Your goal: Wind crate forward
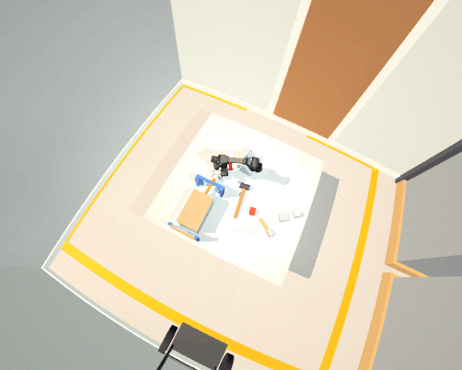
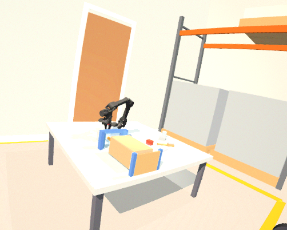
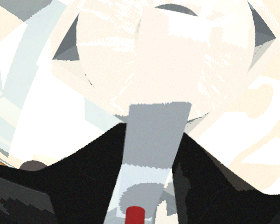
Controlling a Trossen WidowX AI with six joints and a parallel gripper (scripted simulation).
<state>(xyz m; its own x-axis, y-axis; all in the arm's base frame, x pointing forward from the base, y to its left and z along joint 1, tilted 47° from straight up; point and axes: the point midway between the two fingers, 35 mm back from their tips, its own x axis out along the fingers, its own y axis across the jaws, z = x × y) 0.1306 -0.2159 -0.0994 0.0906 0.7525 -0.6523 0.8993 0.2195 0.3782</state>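
My gripper tip is 2 cm below the winch handle, 1 cm to the right of it and 1 cm past it. The rest, counted from my gripper tip: winch (6 cm below, 5 cm to the right); red grip (5 cm to the left, 5 cm above, 2 cm behind); cubby (42 cm ahead, 8 cm to the right, 1 cm below).
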